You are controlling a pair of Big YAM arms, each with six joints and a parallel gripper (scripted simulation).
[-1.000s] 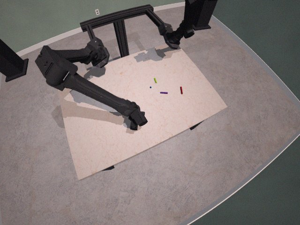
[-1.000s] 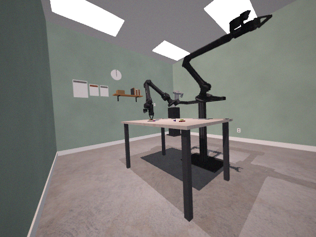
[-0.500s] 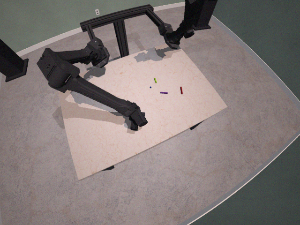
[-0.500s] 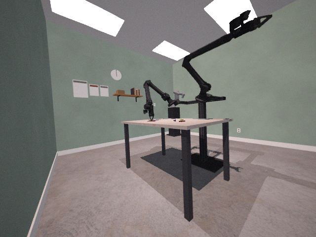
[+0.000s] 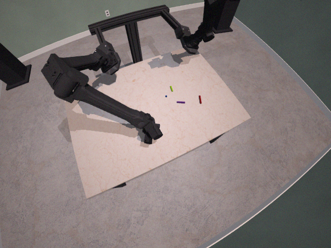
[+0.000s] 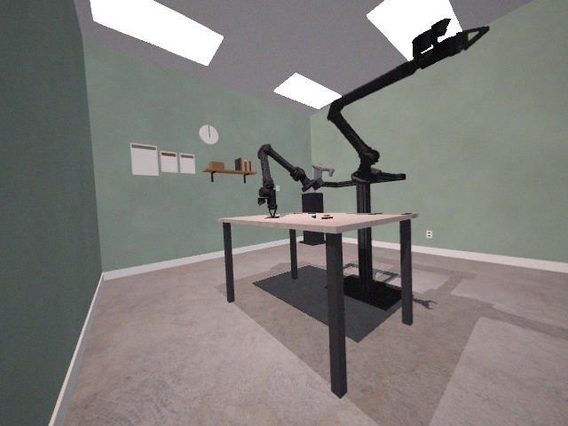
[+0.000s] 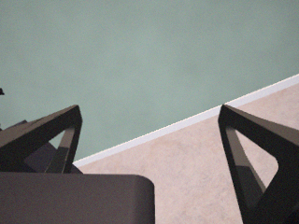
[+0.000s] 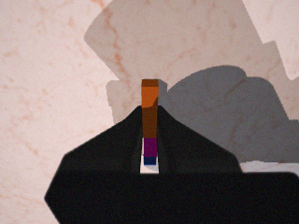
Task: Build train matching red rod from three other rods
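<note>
Right now the orange rod is 1 cm ahead of my right hand. The rest, counted from my right hand: purple rod: 16 cm behind, 28 cm to the left, 1 cm below; then magenta rod: 2 cm behind, 1 cm to the left, 1 cm below; then lime rod: 30 cm behind, 25 cm to the left, 1 cm below.
</note>
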